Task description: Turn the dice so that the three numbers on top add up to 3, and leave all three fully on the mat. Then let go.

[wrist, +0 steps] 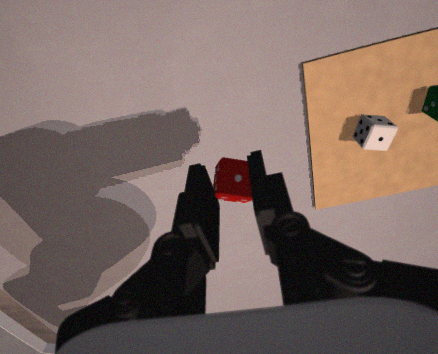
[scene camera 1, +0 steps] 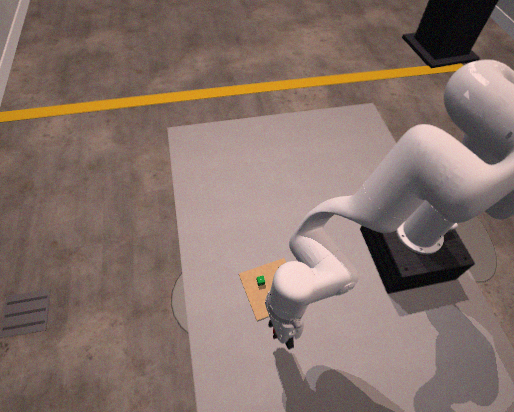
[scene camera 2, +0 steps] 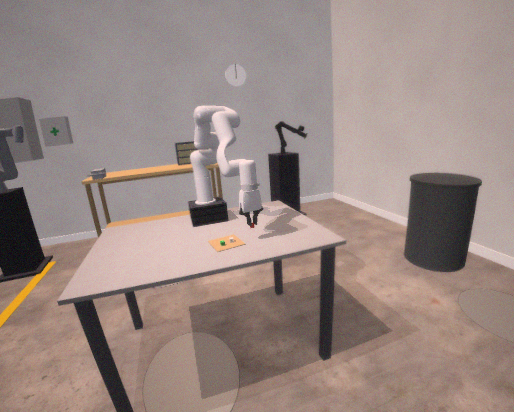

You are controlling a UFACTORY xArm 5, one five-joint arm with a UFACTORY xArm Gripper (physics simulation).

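Seen in the pictures: gripper, fingertip midpoint: [wrist: 231,179] [scene camera 1: 276,330] [scene camera 2: 252,224]; arm's base at its link origin: [scene camera 1: 419,233] [scene camera 2: 205,202].
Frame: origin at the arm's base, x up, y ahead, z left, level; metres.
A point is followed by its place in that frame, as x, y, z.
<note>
My gripper [scene camera 1: 281,335] @(-0.033, 0.447, 0.127) [scene camera 2: 252,223] @(-0.033, 0.447, 0.127) [wrist: 231,179] @(-0.033, 0.447, 0.127) is shut on the red die [scene camera 2: 252,226] @(-0.039, 0.454, 0.124) [wrist: 235,185] @(-0.028, 0.447, 0.126), holding it in the air beside the mat [scene camera 1: 259,302] @(-0.107, 0.457, 0.028) [scene camera 2: 232,245] @(-0.107, 0.465, 0.012) [wrist: 340,175] @(-0.107, 0.377, 0.040). The red die's face toward the wrist camera shows one dot. The white die [scene camera 2: 231,240] @(-0.096, 0.432, 0.019) [wrist: 381,138] @(-0.087, 0.422, 0.022) sits on the mat with one dot on its bright upper face. The green die [scene camera 1: 260,280] @(-0.087, 0.439, -0.024) [scene camera 2: 222,243] @(-0.094, 0.447, -0.030) [wrist: 432,104] @(-0.097, 0.437, -0.017) is also on the mat, cut off by the wrist view's right edge; its top number is too small to read surely. The arm hides the white die in scene camera 1.
The grey table [scene camera 1: 225,190] @(-0.111, 0.454, -0.361) [scene camera 2: 150,255] @(-0.111, 0.364, -0.357) extends around the mat. The black arm base [scene camera 1: 425,265] @(0.001, 0.034, 0.088) [scene camera 2: 209,213] @(-0.044, 0.101, -0.006) stands toward the back of the table. Shadows of the arm fall on the table beside the gripper.
</note>
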